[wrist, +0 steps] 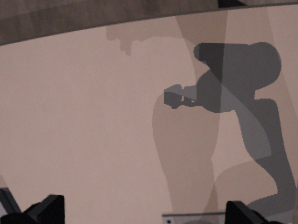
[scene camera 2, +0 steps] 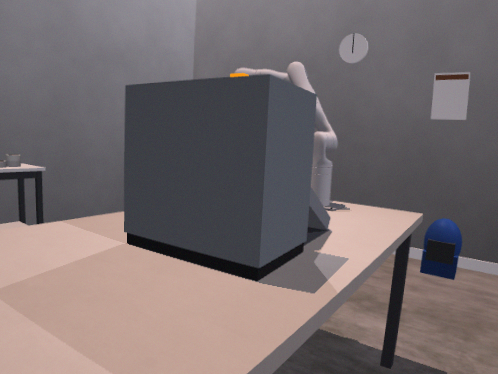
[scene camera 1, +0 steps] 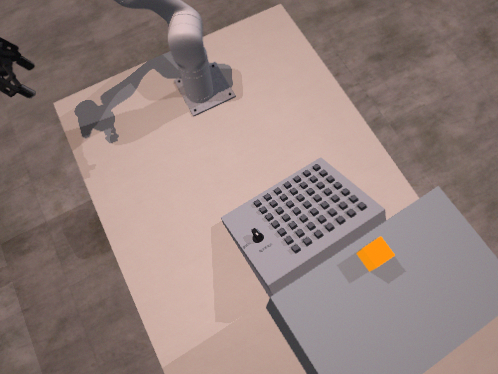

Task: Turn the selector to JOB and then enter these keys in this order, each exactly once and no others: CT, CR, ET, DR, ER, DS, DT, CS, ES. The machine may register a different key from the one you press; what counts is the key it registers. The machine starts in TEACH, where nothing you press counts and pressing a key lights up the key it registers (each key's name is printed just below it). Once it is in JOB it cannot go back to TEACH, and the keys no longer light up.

Scene:
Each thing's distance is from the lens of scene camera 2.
grey box (scene camera 2: 217, 172): 0.71 m

